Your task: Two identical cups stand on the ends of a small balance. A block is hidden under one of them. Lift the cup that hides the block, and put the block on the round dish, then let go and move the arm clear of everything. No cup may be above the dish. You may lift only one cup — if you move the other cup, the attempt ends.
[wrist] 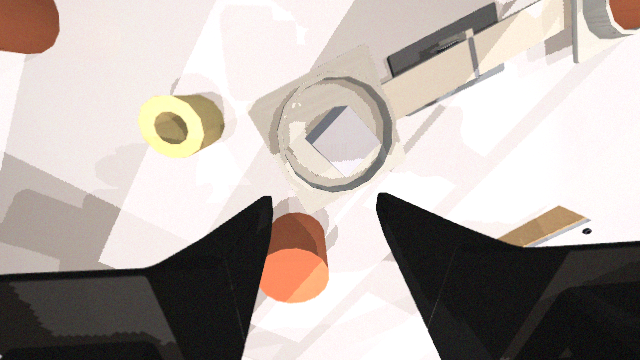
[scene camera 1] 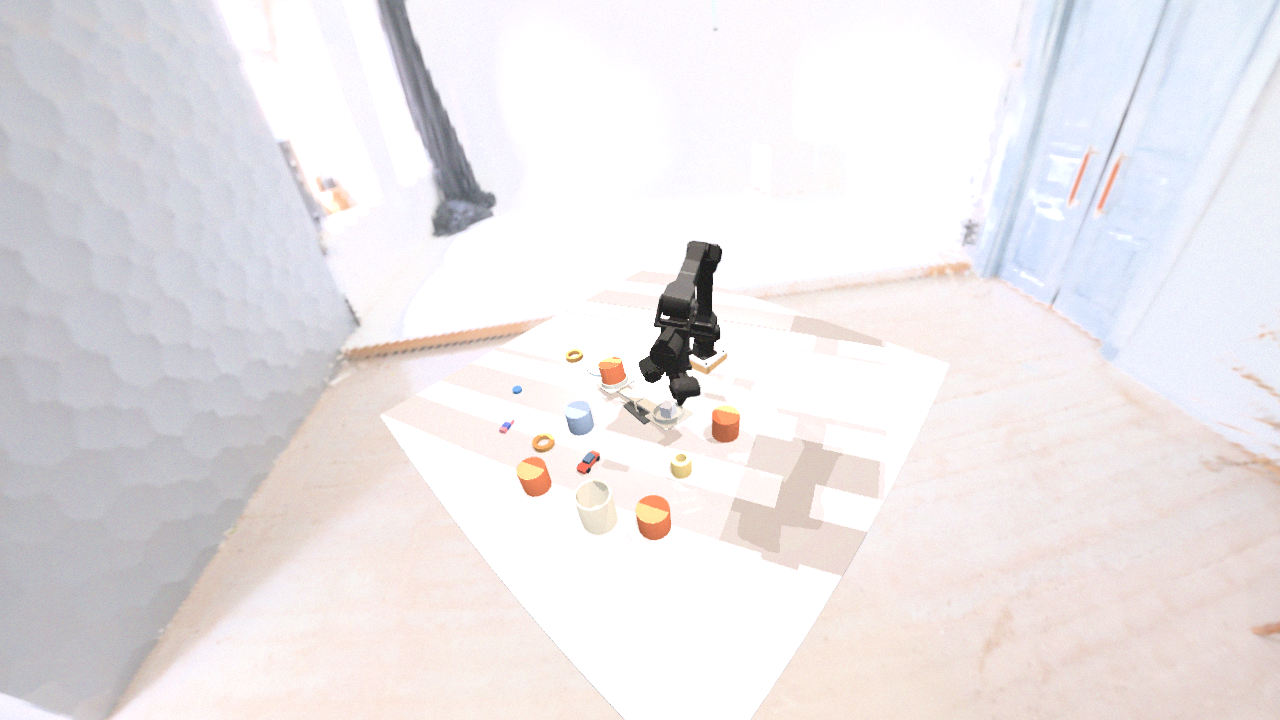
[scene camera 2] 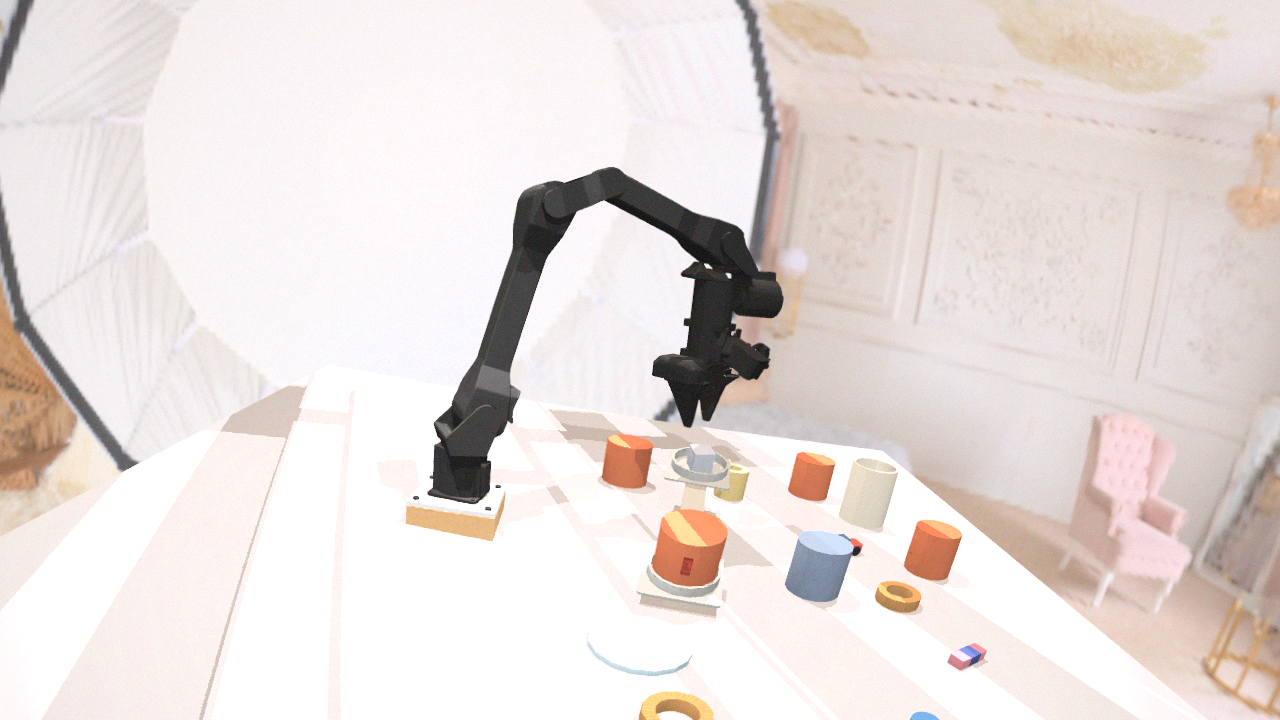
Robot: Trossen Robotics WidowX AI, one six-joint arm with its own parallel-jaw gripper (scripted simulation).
Labels:
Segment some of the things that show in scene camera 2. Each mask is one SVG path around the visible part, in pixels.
The gripper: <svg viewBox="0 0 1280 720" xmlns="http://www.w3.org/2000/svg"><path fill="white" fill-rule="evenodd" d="M732 317L691 311L690 318L684 318L683 324L684 326L689 326L687 347L680 349L680 355L660 355L653 361L652 375L664 378L668 382L685 427L692 427L699 400L702 412L701 418L704 421L709 421L728 384L740 376L748 381L751 379L758 380L764 369L769 367L770 348L764 343L756 343L751 346L750 343L741 339L742 329L736 329L737 323L731 323Z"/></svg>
An orange cup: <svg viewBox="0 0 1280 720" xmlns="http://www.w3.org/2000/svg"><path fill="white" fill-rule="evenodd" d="M608 436L602 473L603 480L610 485L624 488L645 487L654 444L645 438L629 434L613 434Z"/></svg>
An orange cup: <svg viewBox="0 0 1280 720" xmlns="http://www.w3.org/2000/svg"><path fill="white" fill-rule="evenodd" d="M693 509L677 510L662 517L652 562L653 571L661 578L676 585L689 587L703 586L715 580L727 539L727 529L724 526L724 522L721 522L713 515L711 516L705 512Z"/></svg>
A cream cup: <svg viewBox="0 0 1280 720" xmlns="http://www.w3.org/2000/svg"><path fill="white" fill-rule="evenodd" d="M856 457L853 460L849 480L841 503L840 519L842 518L845 522L857 527L868 529L880 528L884 525L899 469L886 461L880 461L875 458Z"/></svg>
An orange cup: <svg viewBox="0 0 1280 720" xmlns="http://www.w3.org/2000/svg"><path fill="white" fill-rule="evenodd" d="M920 520L917 522L904 561L904 568L910 574L912 573L922 579L931 581L945 580L949 576L962 539L962 532L942 521Z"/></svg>

